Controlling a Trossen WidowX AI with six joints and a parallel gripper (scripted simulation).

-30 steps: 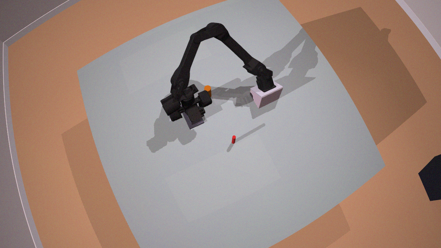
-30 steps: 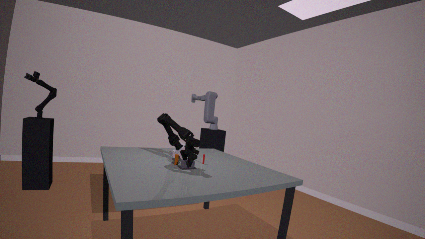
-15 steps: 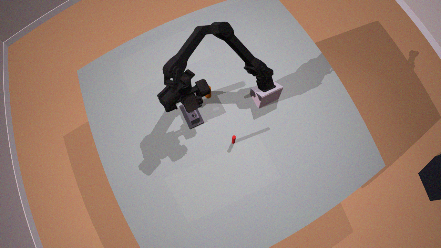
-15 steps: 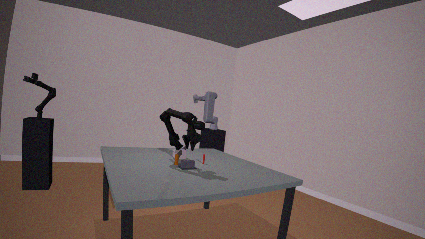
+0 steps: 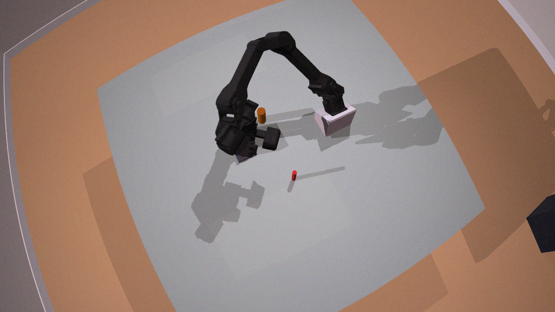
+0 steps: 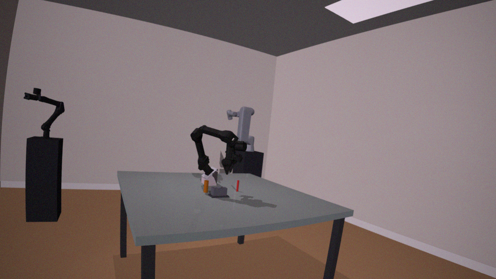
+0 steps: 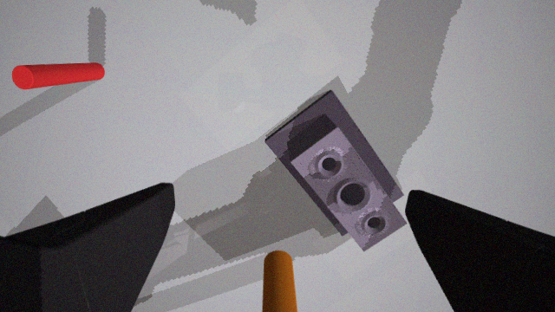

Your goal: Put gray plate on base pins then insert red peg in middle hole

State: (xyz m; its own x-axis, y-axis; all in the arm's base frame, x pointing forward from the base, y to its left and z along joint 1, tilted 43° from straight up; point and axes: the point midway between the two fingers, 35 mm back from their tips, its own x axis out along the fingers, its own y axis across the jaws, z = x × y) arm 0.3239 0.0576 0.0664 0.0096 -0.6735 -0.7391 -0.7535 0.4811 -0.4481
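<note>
Now: the red peg 13 cm to the left of my gripper tip, 11 cm below it and 9 cm behind it. From my gripper tip the other things lie so: base 14 cm below, 6 cm to the right, 1 cm ahead; orange cylinder 11 cm to the right, 11 cm below, 9 cm behind; gray plate 10 cm below, 6 cm to the right, 1 cm ahead.
</note>
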